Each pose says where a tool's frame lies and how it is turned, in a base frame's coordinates. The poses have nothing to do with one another.
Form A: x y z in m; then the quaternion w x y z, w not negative.
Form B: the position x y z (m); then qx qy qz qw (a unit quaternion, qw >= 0). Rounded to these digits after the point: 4 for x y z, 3 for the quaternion.
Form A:
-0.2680 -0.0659 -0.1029 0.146 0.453 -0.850 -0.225
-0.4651 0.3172 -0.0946 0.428 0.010 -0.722 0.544
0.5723 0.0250 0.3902 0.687 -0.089 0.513 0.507
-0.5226 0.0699 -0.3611 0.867 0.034 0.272 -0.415
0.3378 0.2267 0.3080 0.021 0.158 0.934 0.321
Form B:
-0.2680 -0.0659 -0.1029 0.453 -0.850 -0.225 0.146
-0.4651 0.3172 -0.0946 0.010 -0.722 0.544 0.428
0.5723 0.0250 0.3902 -0.089 0.513 0.507 0.687
-0.5226 0.0699 -0.3611 0.034 0.272 -0.415 0.867
0.3378 0.2267 0.3080 0.158 0.934 0.321 0.021

